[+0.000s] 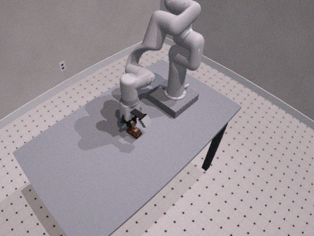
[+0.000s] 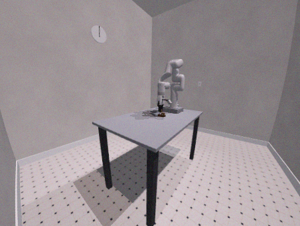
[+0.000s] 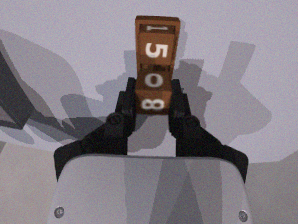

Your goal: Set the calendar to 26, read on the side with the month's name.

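Right now the brown cube is 2 cm below my hand. From my hand the other things lie so: brown wooden tray 7 cm below, 2 cm to the left.
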